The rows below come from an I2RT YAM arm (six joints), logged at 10 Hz.
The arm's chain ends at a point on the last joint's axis. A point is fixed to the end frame.
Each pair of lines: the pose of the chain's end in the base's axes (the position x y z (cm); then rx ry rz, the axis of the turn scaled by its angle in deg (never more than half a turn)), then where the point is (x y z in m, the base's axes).
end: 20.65 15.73 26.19 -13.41 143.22 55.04
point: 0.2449 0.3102 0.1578
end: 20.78 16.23 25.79 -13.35 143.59 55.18
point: 0.2453 0.3152 0.1535
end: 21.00 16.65 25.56 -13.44 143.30 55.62
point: 0.2474 0.3201 0.1523
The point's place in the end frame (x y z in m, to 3 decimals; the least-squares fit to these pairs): 0.015 0.040 0.184
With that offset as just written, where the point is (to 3 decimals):
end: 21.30 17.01 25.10 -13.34 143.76 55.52
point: 0.250 0.323 0.147
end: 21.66 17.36 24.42 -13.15 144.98 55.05
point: 0.251 0.326 0.138
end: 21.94 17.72 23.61 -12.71 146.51 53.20
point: 0.254 0.326 0.125
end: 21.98 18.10 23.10 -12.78 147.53 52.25
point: 0.253 0.328 0.117
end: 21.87 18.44 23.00 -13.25 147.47 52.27
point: 0.251 0.332 0.116
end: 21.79 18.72 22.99 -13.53 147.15 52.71
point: 0.250 0.335 0.117
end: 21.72 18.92 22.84 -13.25 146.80 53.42
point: 0.250 0.338 0.117
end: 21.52 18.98 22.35 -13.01 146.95 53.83
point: 0.247 0.339 0.113
